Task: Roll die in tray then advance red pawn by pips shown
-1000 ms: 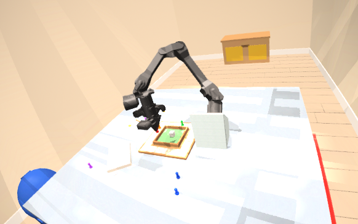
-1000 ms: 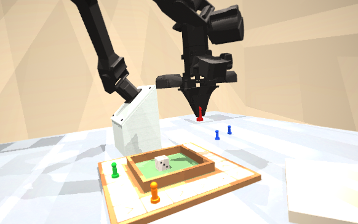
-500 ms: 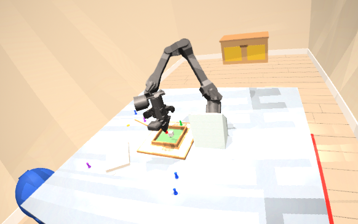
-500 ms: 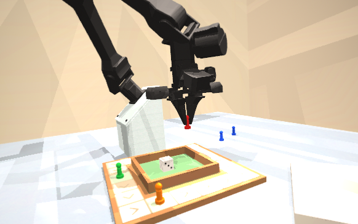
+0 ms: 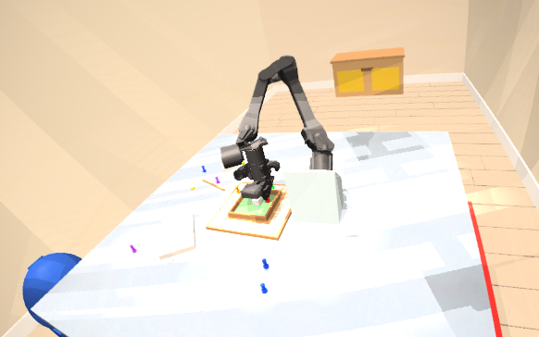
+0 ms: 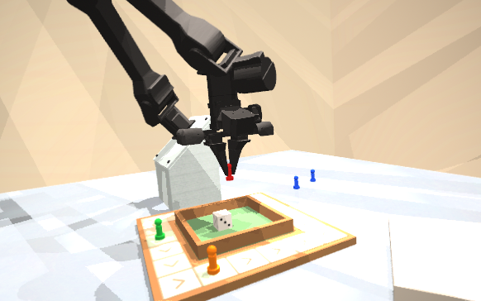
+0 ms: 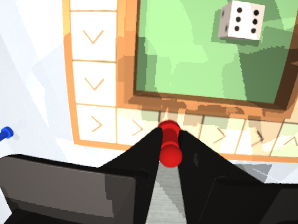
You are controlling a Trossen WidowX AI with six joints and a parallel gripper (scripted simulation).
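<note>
The white die lies 70 mm ahead of my gripper tip, 60 mm to the right of it and 60 mm below it. The rest, counted from my gripper tip: green pawn (160 mm to the right, 60 mm below, 40 mm ahead); red pawn (10 mm above); orange pawn (180 mm ahead, 120 mm to the right, 60 mm below).
</note>
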